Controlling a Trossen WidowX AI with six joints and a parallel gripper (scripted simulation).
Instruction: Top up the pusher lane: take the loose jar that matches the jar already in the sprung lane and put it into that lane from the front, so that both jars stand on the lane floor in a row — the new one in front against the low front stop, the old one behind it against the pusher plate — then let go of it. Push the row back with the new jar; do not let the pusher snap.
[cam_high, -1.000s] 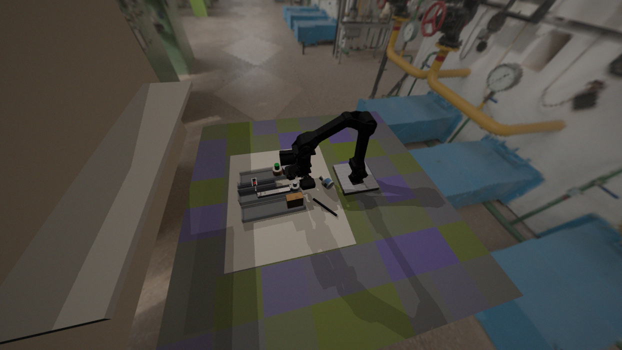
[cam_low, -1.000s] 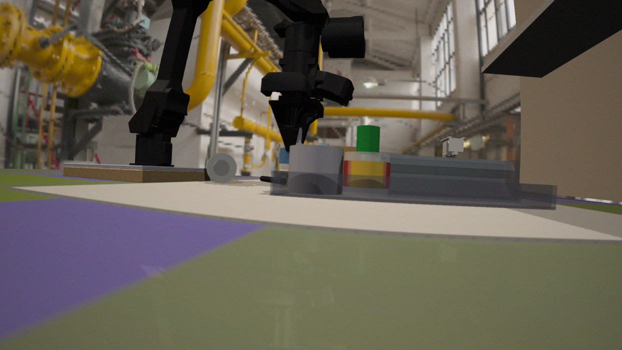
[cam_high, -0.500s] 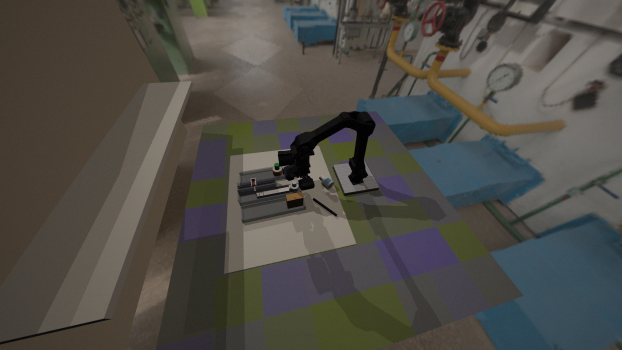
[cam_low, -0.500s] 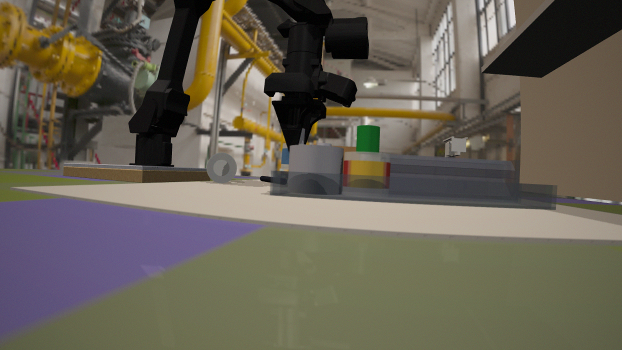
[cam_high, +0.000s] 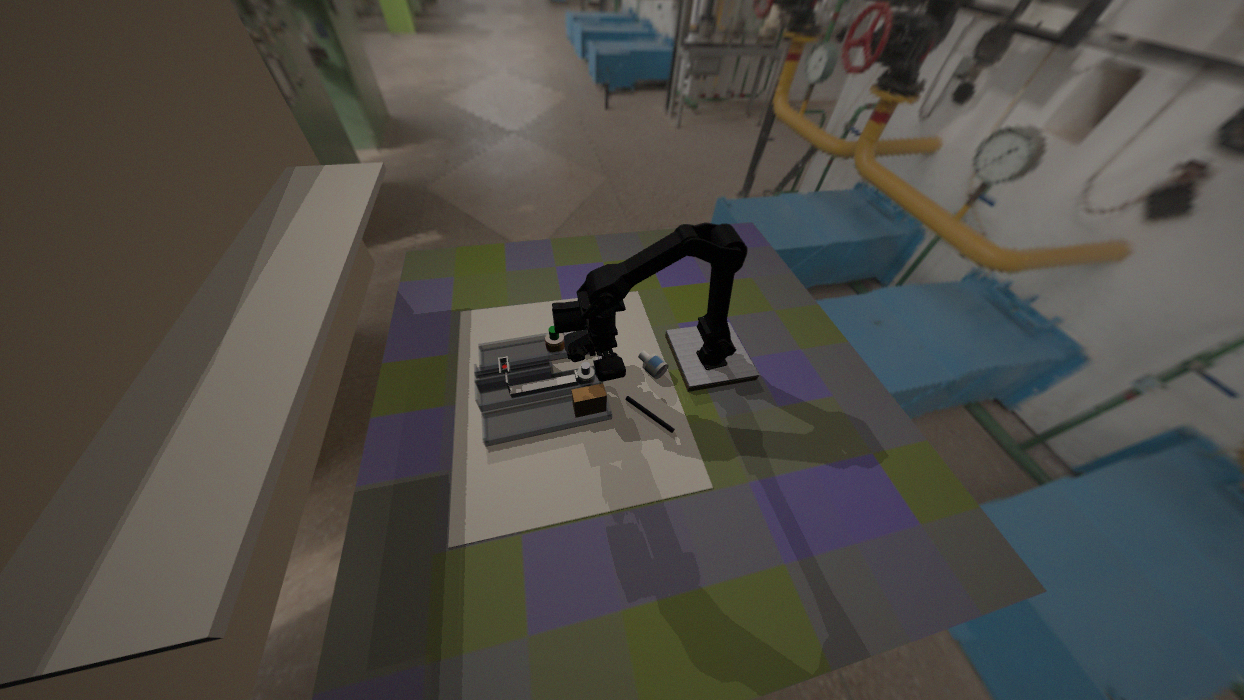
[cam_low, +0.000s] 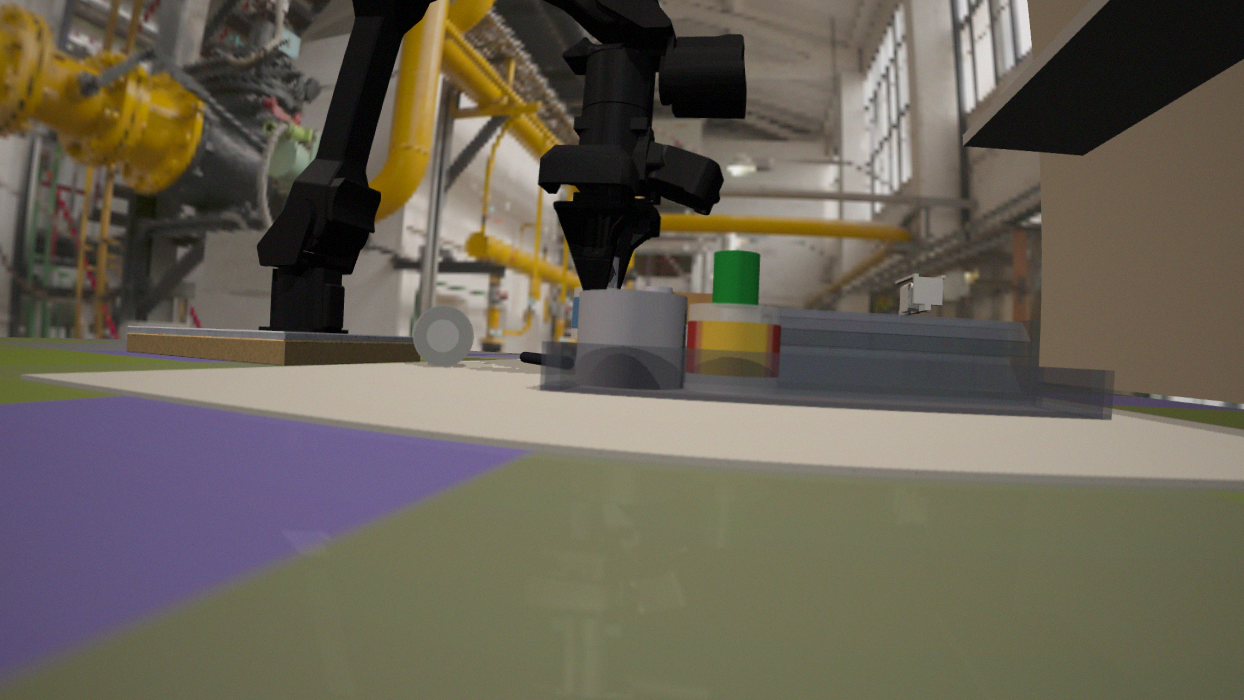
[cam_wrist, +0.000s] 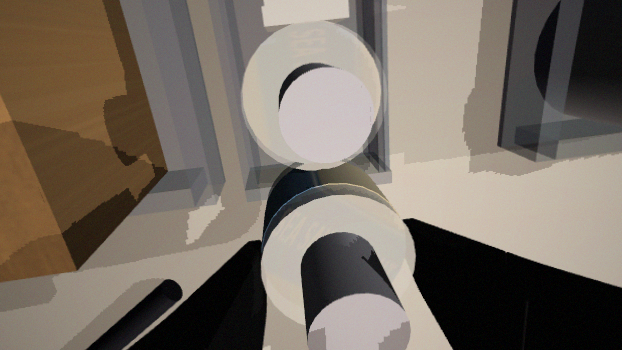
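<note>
My gripper tip is now 6 cm short of the brown box, 8 cm to the right of it and 2 cm above it. The rest, counted from my gripper tip: red mark 23 cm ahead, 5 cm to the right, 2 cm above; then black rod 8 cm behind, 14 cm to the left, 5 cm below; then grey cylinder 4 cm ahead, 13 cm to the right, 3 cm below.
</note>
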